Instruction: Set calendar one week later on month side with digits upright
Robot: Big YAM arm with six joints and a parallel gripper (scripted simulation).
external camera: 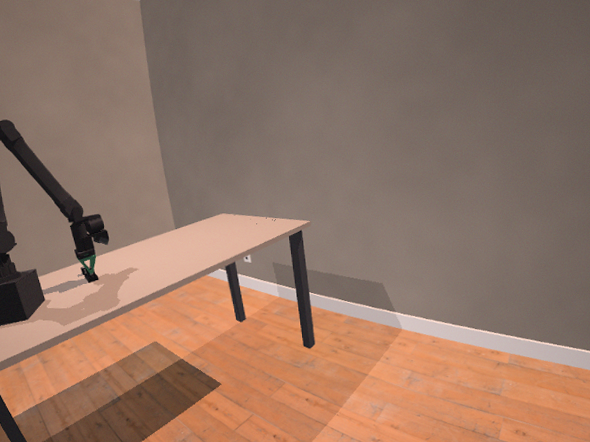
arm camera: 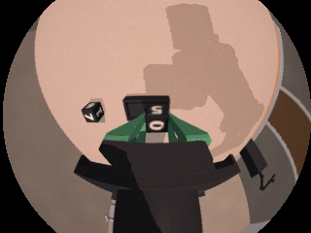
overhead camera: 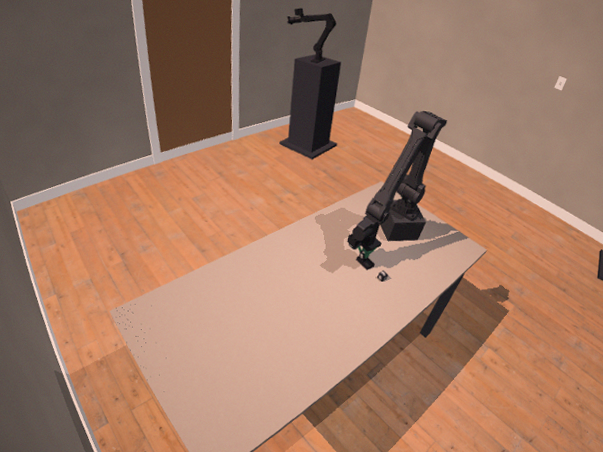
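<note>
The dark calendar tray is 30 mm below my hand and 20 mm to the left of it.
</note>
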